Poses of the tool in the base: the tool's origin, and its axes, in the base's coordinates. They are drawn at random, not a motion.
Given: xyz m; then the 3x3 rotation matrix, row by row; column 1 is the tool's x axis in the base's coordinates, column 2 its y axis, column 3 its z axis. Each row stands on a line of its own.
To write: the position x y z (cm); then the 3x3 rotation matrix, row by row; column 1 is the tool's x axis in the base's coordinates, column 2 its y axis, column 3 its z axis. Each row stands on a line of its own. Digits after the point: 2 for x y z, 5 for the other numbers.
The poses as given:
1:
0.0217 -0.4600 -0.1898
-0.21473 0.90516 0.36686
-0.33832 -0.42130 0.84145
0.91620 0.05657 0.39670
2:
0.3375 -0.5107 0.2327
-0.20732 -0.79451 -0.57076
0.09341 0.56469 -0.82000
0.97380 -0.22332 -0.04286
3:
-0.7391 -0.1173 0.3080
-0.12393 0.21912 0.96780
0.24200 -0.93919 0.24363
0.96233 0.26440 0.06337
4:
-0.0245 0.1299 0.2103
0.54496 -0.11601 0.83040
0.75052 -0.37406 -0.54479
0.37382 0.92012 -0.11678
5:
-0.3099 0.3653 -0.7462
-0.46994 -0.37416 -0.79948
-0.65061 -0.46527 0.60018
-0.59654 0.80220 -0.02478
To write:
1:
2.17 -46.00 -18.98
-0.21473 0.90516 0.36686
-0.33832 -0.42130 0.84145
0.91620 0.05657 0.39670

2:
33.75 -51.07 23.27
-0.20732 -0.79451 -0.57076
0.09341 0.56469 -0.82000
0.97380 -0.22332 -0.04286

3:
-73.91 -11.73 30.80
-0.12393 0.21912 0.96780
0.24200 -0.93919 0.24363
0.96233 0.26440 0.06337

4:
-2.45 12.99 21.03
0.54496 -0.11601 0.83040
0.75052 -0.37406 -0.54479
0.37382 0.92012 -0.11678

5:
-30.99 36.53 -74.62
-0.46994 -0.37416 -0.79948
-0.65061 -0.46527 0.60018
-0.59654 0.80220 -0.02478

